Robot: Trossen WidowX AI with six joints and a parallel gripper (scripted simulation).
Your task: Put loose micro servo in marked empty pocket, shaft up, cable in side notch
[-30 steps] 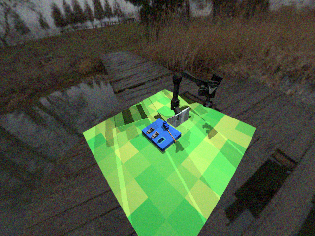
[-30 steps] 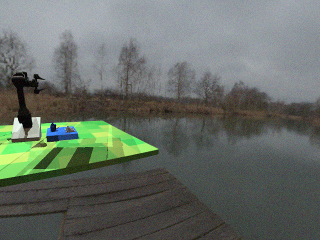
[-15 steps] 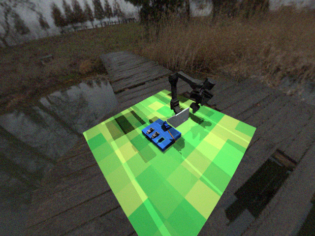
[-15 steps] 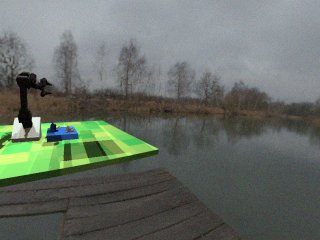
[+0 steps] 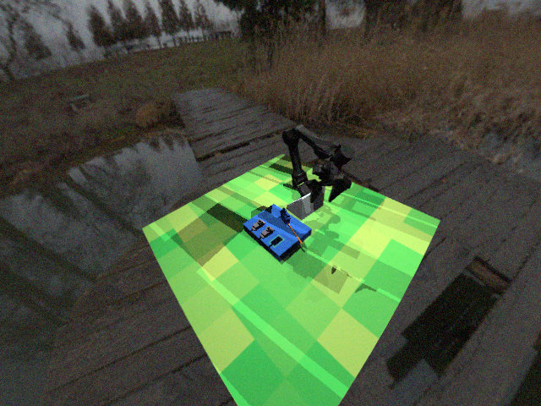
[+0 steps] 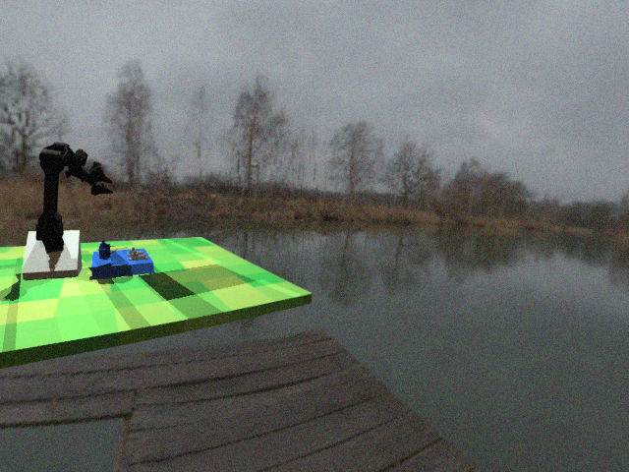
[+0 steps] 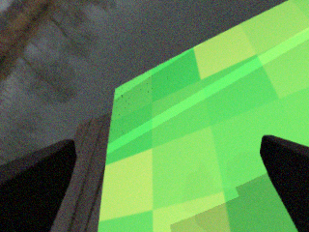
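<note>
My gripper tip is now 3 cm past the blue robot deck, 24 cm to the left of it and 33 cm above it.
</note>
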